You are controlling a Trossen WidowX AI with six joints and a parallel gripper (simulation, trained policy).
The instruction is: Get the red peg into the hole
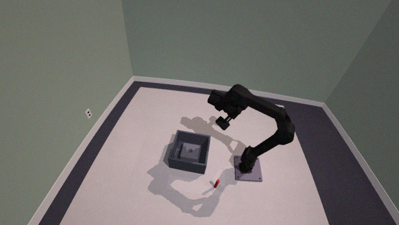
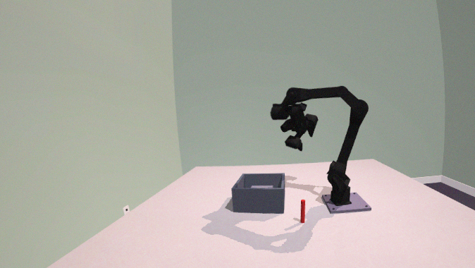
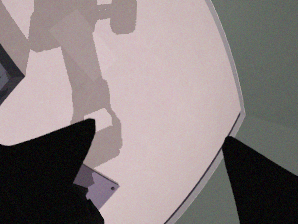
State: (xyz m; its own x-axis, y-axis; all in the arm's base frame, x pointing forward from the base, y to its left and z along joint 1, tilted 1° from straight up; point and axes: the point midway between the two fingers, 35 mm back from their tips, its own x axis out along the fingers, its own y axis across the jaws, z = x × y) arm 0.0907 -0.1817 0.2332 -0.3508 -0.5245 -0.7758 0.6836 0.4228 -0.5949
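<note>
Right now the red peg is 100 mm ahead of my gripper tip, 300 mm to the left of it and 170 mm below it. Round my gripper tip: grey plate (220 mm ahead, 110 mm to the left, 170 mm below); dark grey box (220 mm ahead, 110 mm to the left, 190 mm below).
</note>
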